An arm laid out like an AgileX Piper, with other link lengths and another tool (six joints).
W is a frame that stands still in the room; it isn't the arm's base.
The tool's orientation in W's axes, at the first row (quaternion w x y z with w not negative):
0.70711 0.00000 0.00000 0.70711
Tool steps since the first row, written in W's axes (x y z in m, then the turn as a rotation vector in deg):
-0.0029 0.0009 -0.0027 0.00 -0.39 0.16
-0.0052 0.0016 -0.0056 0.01 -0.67 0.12
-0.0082 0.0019 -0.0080 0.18 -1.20 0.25
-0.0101 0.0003 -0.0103 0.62 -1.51 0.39
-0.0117 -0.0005 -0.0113 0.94 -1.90 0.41
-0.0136 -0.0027 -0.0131 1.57 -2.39 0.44
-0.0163 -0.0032 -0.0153 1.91 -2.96 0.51
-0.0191 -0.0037 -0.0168 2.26 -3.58 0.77
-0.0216 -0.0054 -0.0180 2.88 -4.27 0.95
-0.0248 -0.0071 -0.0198 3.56 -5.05 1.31
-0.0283 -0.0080 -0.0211 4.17 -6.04 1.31
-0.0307 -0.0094 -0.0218 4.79 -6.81 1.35
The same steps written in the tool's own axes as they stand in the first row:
0.0009 0.0029 -0.0027 -0.39 0.00 0.16
0.0016 0.0052 -0.0056 -0.67 -0.01 0.12
0.0019 0.0082 -0.0080 -1.20 -0.18 0.25
0.0003 0.0101 -0.0103 -1.51 -0.62 0.39
-0.0005 0.0117 -0.0113 -1.90 -0.94 0.41
-0.0027 0.0136 -0.0131 -2.39 -1.57 0.44
-0.0032 0.0163 -0.0153 -2.96 -1.91 0.51
-0.0037 0.0191 -0.0168 -3.58 -2.26 0.77
-0.0054 0.0216 -0.0180 -4.27 -2.88 0.95
-0.0071 0.0248 -0.0198 -5.05 -3.56 1.31
-0.0080 0.0283 -0.0211 -6.04 -4.17 1.31
-0.0094 0.0307 -0.0218 -6.81 -4.79 1.35

